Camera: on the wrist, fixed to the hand. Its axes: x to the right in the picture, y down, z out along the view.
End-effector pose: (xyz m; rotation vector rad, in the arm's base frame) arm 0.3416 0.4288 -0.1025 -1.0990 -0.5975 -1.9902
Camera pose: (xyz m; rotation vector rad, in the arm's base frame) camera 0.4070 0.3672 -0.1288 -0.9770 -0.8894 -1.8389
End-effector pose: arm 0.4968 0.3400 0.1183 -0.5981 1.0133 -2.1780
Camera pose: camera 0.5270 0.3231 0.0314 -0.5354 0.6639 -2.2624
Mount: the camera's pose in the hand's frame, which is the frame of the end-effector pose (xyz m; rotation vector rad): -0.0195 0.0882 -0.0244 0.2772 -0.0509 -0.0265
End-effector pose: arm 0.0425 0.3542 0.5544 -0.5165 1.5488 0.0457
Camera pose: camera -0.0118 0.4302 0.5492 -0.3135 1.4694 -0.1730
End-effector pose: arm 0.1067 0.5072 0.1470 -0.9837 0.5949 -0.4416
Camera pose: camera 0.0832 0.5463 0.0653 -0.7365 0.4608 -0.5064
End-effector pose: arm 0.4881 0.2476 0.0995 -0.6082 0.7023 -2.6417
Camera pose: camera 0.5114 0.1929 0.0273 -0.6045 0.3064 -2.6712
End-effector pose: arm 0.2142 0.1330 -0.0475 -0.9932 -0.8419 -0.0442
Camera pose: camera 0.2503 0.1587 -0.1299 -0.7251 -0.8813 0.0739
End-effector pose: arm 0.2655 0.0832 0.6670 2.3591 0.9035 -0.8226
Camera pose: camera 0.3255 0.0310 0.7164 2.5512 0.8477 -1.0741
